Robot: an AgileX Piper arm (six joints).
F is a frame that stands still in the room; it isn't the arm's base.
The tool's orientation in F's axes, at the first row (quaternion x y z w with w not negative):
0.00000, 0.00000, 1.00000, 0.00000
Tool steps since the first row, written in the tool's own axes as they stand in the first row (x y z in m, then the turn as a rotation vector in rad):
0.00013, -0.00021, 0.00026, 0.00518, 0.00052, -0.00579
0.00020, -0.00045, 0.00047, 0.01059, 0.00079, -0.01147
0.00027, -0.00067, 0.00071, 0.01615, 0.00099, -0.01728
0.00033, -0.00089, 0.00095, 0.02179, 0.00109, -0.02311
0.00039, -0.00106, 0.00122, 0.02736, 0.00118, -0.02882
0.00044, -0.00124, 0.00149, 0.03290, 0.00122, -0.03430
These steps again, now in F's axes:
-0.00013, 0.00021, 0.00026, -0.00518, -0.00052, -0.00579
-0.00020, 0.00045, 0.00047, -0.01059, -0.00079, -0.01147
-0.00027, 0.00067, 0.00071, -0.01615, -0.00099, -0.01728
-0.00033, 0.00089, 0.00095, -0.02179, -0.00109, -0.02311
-0.00039, 0.00106, 0.00122, -0.02736, -0.00118, -0.02882
-0.00044, 0.00124, 0.00149, -0.03290, -0.00122, -0.03430

